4 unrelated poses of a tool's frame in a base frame.
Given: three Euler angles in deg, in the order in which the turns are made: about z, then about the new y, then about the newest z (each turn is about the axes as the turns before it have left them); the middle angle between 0 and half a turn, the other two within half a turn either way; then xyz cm.
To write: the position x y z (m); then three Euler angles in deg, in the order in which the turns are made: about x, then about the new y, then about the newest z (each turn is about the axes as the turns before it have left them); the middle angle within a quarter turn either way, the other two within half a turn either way. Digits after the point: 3 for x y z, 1 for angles.
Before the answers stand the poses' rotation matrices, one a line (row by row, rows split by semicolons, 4 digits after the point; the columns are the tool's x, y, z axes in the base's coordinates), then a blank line. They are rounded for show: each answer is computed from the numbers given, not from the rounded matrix.
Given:
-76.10, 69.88, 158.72, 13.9, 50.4, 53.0
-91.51, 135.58, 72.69, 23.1, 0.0, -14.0
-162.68, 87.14, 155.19, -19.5, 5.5, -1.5
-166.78, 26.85, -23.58, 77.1, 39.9, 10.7
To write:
0.2753 -0.9345 0.2256; 0.3983 -0.1027 -0.9115; 0.8750 0.3408 0.3440
0.9600 0.2795 -0.0184; 0.1873 -0.6895 -0.6997; -0.2083 0.6682 -0.7142
0.1682 -0.2502 -0.9535; -0.3871 0.8728 -0.2973; 0.9066 0.4191 0.0499
-0.8875 -0.1378 -0.4397; 0.2024 -0.9738 -0.1033; -0.4139 -0.1807 0.8922

0.139, 0.504, 0.530, 69.3, 13.0, 73.6
0.231, 0.000, -0.140, 135.6, -1.1, -16.2
-0.195, 0.055, -0.015, 80.5, -72.5, 56.1
0.771, 0.399, 0.107, 6.6, -26.1, 171.2

